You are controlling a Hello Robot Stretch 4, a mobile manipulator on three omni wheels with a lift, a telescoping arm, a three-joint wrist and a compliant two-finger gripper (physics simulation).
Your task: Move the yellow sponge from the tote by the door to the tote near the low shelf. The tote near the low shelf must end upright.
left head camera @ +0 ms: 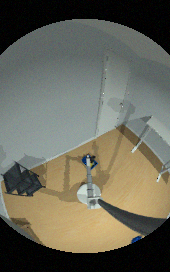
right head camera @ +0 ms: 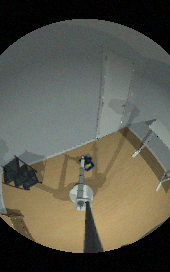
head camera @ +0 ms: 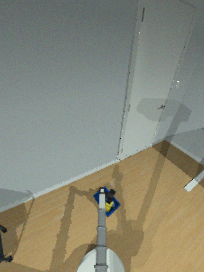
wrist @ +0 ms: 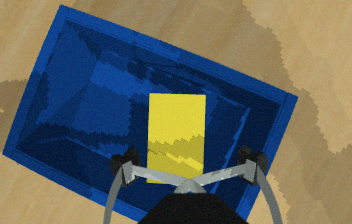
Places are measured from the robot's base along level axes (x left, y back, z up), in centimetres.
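Pixels of known places: gripper, fingertip midpoint: (left head camera: 90, 163) (right head camera: 87, 165) (head camera: 109, 205) (wrist: 188, 159).
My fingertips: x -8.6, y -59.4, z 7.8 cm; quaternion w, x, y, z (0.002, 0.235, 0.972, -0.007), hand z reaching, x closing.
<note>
Ahead of a thing's pixels: the offset from my fingertips to its top centre. "spot": to the spot under its first point. Level surfaces: height alone.
The blue tote by the door (head camera: 117, 204) (wrist: 34, 85) stands upright on the floor. The yellow sponge @(dy -2.4, dx +0.6, dz -4.7 cm) (head camera: 108, 205) (right head camera: 88, 166) (wrist: 176, 120) lies inside it, right of the tote's middle in the wrist view. My gripper (wrist: 188, 159) is open, with its fingertips apart on either side of the sponge's near end as seen from above. Nothing is between the fingertips, and their exact height above the sponge is hard to tell. A second blue object (left head camera: 136, 240) shows small at the lower right of the left head view, possibly the other tote.
A dark multi-shelf unit @(spot: dy +52.9, dx +96.0, dz +61.8 cm) (left head camera: 22, 181) (right head camera: 21, 175) stands at the left by the wall. A white door (head camera: 160, 60) (left head camera: 114, 90) is in the wall beyond the tote. A white table @(dz +84.4 cm) (left head camera: 161, 128) (right head camera: 162, 132) stands at the right.
</note>
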